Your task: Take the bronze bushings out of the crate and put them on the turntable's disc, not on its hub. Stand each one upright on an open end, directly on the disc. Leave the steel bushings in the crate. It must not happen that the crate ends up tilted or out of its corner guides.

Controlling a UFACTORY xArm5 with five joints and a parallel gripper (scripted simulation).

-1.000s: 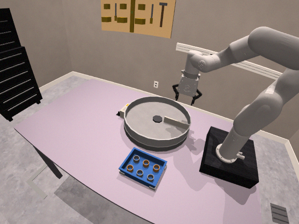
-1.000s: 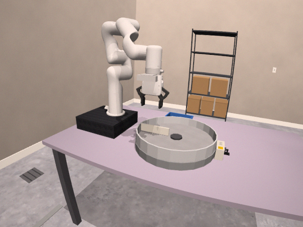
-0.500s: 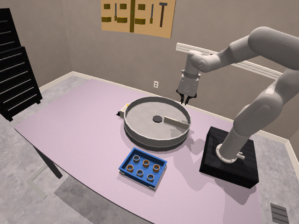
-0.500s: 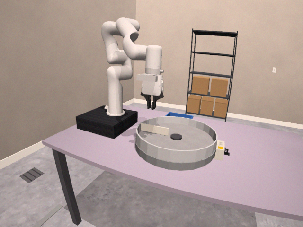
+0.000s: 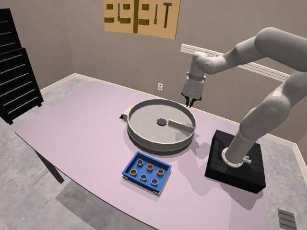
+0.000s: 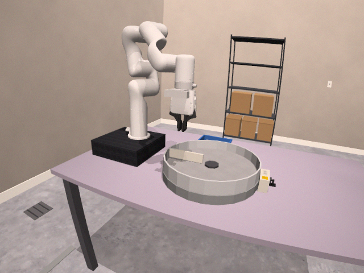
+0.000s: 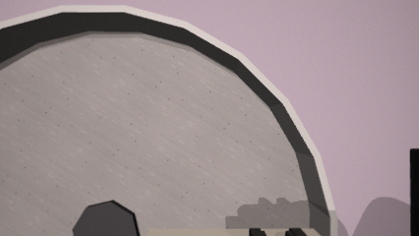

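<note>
My gripper is now 38 cm to the right of the blue crate, 20 cm above it and 5 cm short of it. From my hand the other things lie so: turntable disc: 17 cm below, 13 cm ahead, 4 cm to the left.
</note>
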